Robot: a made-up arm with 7 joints.
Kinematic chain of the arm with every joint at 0, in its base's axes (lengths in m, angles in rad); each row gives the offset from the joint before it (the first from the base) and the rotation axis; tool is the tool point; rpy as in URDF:
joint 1: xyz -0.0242 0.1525 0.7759 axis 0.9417 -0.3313 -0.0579
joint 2: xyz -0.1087 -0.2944 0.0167 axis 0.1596 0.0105 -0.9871
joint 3: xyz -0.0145 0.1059 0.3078 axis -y
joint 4: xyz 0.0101 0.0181 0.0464 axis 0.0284 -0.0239 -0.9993
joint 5: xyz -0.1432 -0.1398 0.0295 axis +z
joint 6: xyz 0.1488 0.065 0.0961 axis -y
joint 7: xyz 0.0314 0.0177 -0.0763 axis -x
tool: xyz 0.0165 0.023 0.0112 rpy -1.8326 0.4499 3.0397
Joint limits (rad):
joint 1: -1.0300..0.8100
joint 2: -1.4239..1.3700
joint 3: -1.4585..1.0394
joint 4: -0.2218..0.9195
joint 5: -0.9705..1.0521
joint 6: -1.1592..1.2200
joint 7: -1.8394..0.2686
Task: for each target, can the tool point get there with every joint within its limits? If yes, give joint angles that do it. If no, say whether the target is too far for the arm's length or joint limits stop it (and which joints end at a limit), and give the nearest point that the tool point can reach.
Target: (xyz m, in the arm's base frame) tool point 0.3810 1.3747 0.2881
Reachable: no: too far | nearest point 0.0691 0.5237 0.9872 | short by 1.145 m
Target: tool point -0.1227 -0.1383 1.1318
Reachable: yes | joints 0.2606 1.0017 0.7638 0.7304 0.4346 -0.3931 -1.0229
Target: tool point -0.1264 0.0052 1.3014
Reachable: yes | joints -0.4054 0.5669 0.5894 0.2615 -0.5622 -0.4471 -0.2469
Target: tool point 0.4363 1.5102 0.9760
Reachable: no: too far | nearest point 0.1024 0.5648 1.0944 | short by 1.010 m
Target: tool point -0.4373 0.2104 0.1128
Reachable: no: joint limits stop it (at a limit: joint 1, joint 3, joint 5, joint 6, joint 7) | nearest point -0.4328 -0.1903 0.6023 | short by 0.633 m
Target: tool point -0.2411 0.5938 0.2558
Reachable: no: joint limits stop it (at a limit: joint 1, joint 3, joint 4, joint 5, joint 6, joint 7) | nearest point -0.1007 0.4443 0.9112 | short by 0.687 m
